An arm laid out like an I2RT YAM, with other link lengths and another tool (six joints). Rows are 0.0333 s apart.
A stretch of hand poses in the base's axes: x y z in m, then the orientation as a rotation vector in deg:
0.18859, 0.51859, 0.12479, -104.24, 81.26, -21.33
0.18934, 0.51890, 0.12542, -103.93, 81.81, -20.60
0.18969, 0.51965, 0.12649, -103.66, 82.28, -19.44
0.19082, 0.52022, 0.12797, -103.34, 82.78, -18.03
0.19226, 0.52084, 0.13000, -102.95, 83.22, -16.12
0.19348, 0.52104, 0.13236, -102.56, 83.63, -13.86
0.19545, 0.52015, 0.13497, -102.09, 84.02, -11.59
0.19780, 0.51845, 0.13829, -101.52, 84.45, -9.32
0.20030, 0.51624, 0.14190, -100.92, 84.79, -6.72
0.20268, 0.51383, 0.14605, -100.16, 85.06, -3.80
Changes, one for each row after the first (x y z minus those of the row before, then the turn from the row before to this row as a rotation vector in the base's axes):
0.00075, 0.00031, 0.00063, 0.49, 0.54, -0.22
0.00035, 0.00075, 0.00107, 0.70, 0.73, -0.02
0.00113, 0.00057, 0.00148, 0.85, 0.86, 0.03
0.00144, 0.00062, 0.00203, 1.17, 1.05, 0.20
0.00122, 0.00020, 0.00236, 1.34, 1.23, 0.33
0.00197, -0.00089, 0.00261, 1.39, 1.21, 0.31
0.00235, -0.00170, 0.00332, 1.43, 1.22, 0.24
0.00250, -0.00221, 0.00361, 1.62, 1.35, 0.38
0.00238, -0.00241, 0.00415, 1.89, 1.45, 0.46

